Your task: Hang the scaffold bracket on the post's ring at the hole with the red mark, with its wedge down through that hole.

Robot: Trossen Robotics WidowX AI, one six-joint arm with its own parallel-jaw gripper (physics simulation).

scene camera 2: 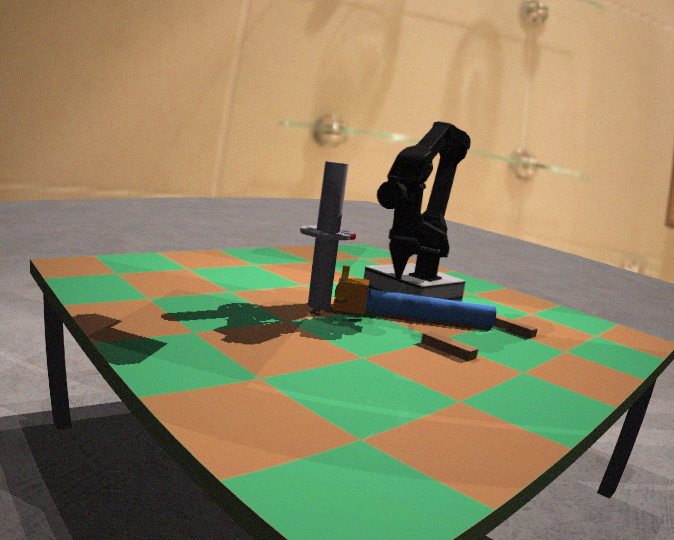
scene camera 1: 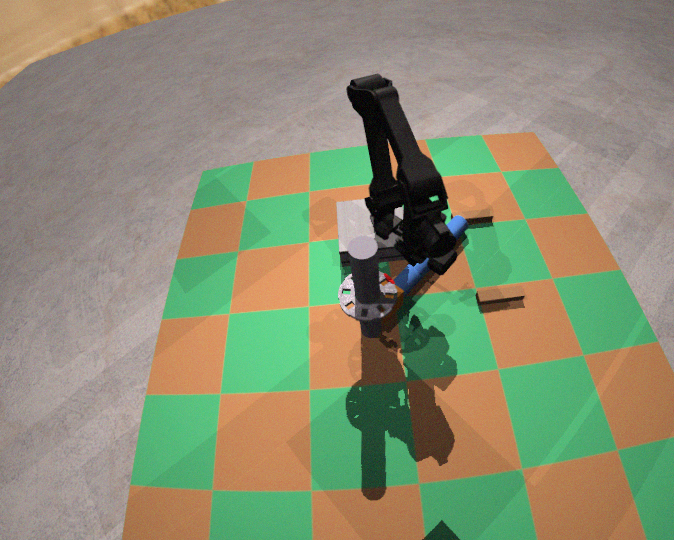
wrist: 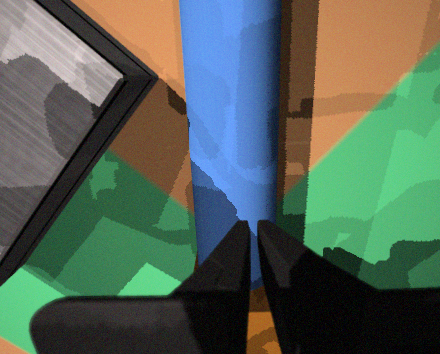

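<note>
The scaffold bracket lies on the table: a blue tube (scene camera 1: 412, 275) (scene camera 2: 430, 308) (wrist: 230, 100) with an orange head (scene camera 2: 353, 297) (wrist: 262, 330) close to the post's foot. Its small orange wedge (scene camera 2: 345, 273) sticks up from the head in scene camera 2. The grey post (scene camera 1: 365, 278) (scene camera 2: 331, 205) stands upright and carries a flat ring (scene camera 1: 374, 314) (scene camera 2: 310, 230) with holes. The red mark (scene camera 1: 388, 278) (scene camera 2: 352, 236) is on the ring's side toward the bracket. My gripper (scene camera 2: 399, 276) (wrist: 252, 230) points down over the tube near the head, its fingers nearly together with nothing between them.
Two brown blocks (scene camera 1: 500, 297) (scene camera 1: 479, 217) (scene camera 2: 448, 347) (scene camera 2: 517, 327) lie on the checkered table, one near the tube's far end and one off to the side. The arm's base plate (scene camera 1: 351, 225) (scene camera 2: 382, 274) (wrist: 75, 50) is beside the tube. The arm partly hides the tube in scene camera 1.
</note>
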